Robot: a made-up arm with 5 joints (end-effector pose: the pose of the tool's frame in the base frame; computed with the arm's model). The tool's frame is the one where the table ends.
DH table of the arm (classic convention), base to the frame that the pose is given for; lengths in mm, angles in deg. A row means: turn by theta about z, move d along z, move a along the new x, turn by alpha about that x. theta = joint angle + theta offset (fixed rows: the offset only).
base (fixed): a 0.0  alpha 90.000  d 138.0  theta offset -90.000
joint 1: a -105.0  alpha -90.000  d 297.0  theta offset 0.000
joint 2: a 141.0  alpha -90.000  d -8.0  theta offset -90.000
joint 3: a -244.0  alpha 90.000  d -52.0  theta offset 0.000
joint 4: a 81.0  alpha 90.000  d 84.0  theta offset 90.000
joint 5: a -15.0  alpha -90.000  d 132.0  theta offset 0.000
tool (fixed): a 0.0  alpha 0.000  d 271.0  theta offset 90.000
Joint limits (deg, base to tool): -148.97..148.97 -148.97..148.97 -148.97..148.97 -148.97..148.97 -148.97..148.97
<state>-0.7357 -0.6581 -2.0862 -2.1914 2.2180</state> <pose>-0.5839 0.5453 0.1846 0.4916 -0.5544 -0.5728 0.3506</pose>
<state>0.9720 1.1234 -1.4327 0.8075 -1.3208</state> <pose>-0.0124 -0.2828 -0.1213 -0.0272 0.8322 -0.3356 0.4406</pose>
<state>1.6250 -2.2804 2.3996 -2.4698 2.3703</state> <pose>-0.0184 0.3376 -0.2210 0.2012 -0.7726 -0.5720 0.1883</pose>
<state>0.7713 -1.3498 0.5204 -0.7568 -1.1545</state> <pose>-0.4543 0.3705 -0.0336 0.0172 -0.8299 -0.2777 0.4836</pose>
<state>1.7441 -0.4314 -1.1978 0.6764 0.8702</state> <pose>-0.1659 0.0075 0.0072 -0.7142 0.4771 -0.1114 0.4999</pose>
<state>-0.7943 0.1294 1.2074 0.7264 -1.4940</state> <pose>-0.3763 -0.4204 0.2633 0.6128 -0.3926 0.5069 0.4619</pose>
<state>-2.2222 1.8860 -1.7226 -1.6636 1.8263</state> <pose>-0.3921 0.4329 0.2894 -0.6011 0.0023 -0.1698 0.7809</pose>
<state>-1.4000 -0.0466 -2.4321 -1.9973 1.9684</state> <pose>-0.7944 0.3085 0.3213 0.7960 -0.2349 -0.5561 0.0437</pose>
